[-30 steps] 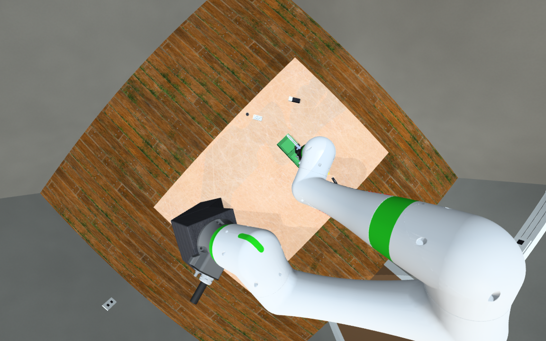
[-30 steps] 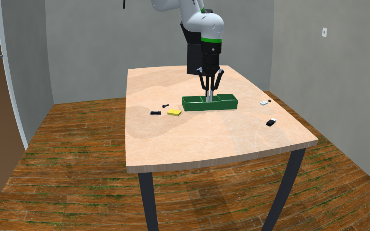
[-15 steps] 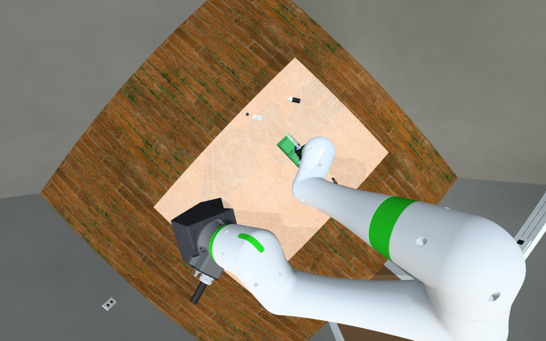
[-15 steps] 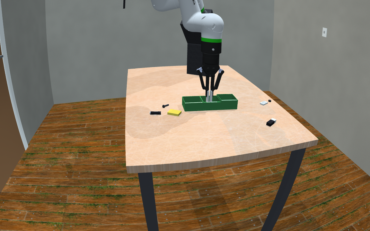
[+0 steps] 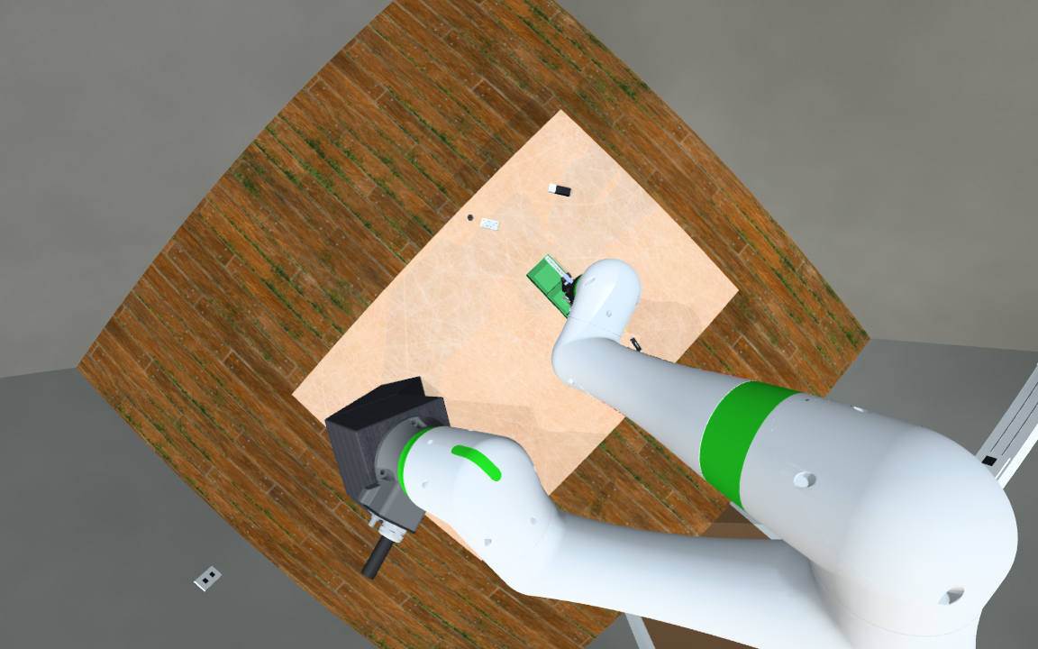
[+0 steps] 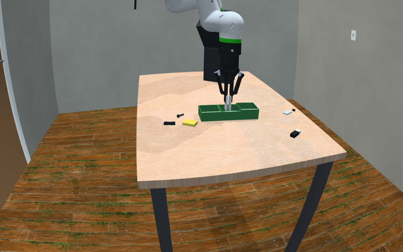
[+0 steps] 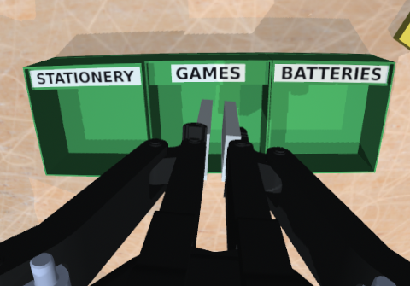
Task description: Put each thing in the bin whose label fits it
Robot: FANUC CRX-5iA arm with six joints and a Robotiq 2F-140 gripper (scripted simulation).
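My gripper is now 10 mm to the right of the green three-part bin and 40 mm above it. Round my hand: black bolt: 70 mm behind, 190 mm to the right, 60 mm below; then yellow pad: 10 mm ahead, 180 mm to the right, 60 mm below; then black battery: 10 mm behind, 260 mm to the right, 60 mm below.
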